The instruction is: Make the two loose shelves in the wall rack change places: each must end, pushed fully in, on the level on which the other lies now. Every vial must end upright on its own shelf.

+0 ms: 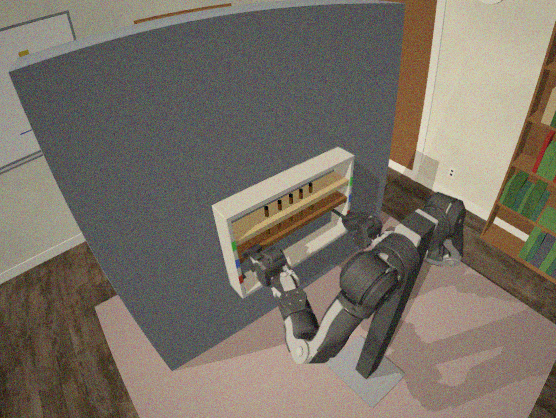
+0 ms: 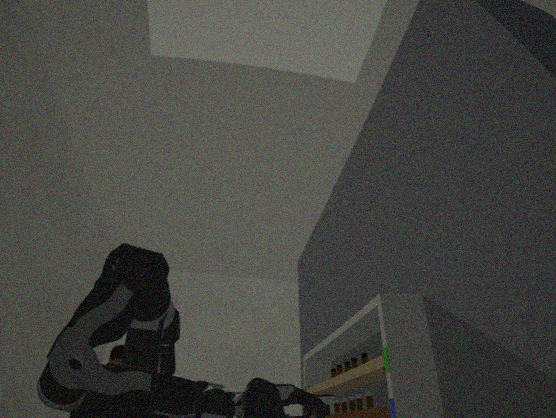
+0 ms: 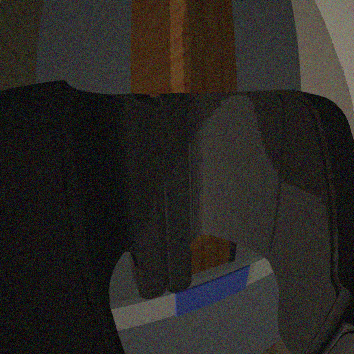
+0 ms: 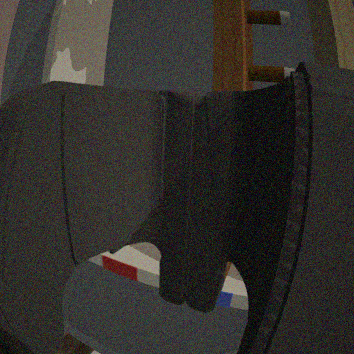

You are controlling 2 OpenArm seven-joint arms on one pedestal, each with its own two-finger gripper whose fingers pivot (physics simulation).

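The white wall rack (image 1: 280, 181) (image 2: 410, 345) holds a light shelf (image 1: 320, 197) (image 2: 345, 376) at the green marks, with several upright vials on it. The dark brown shelf (image 1: 295, 229) (image 3: 150, 45) (image 4: 227, 60) lies below, near the blue marks. Its vials (image 2: 352, 405) (image 4: 265, 17) look upright; several are partly hidden. My left gripper (image 3: 167, 292) is shut and empty inside the rack's left end, its tips by the upper edge of the blue mark, close to the brown shelf's end. My right gripper (image 1: 334, 212) (image 4: 185, 302) is shut and empty, its tips below the brown shelf, between the red and blue marks.
The rack hangs on a dark blue-grey wall panel (image 1: 200, 110). Its side edges carry a green mark (image 1: 234, 246), a blue mark (image 3: 212, 291) (image 4: 224, 299) and a red mark (image 4: 120, 268). The rack's white bottom board (image 1: 320, 240) lies below both shelves. A bookshelf stands far right.
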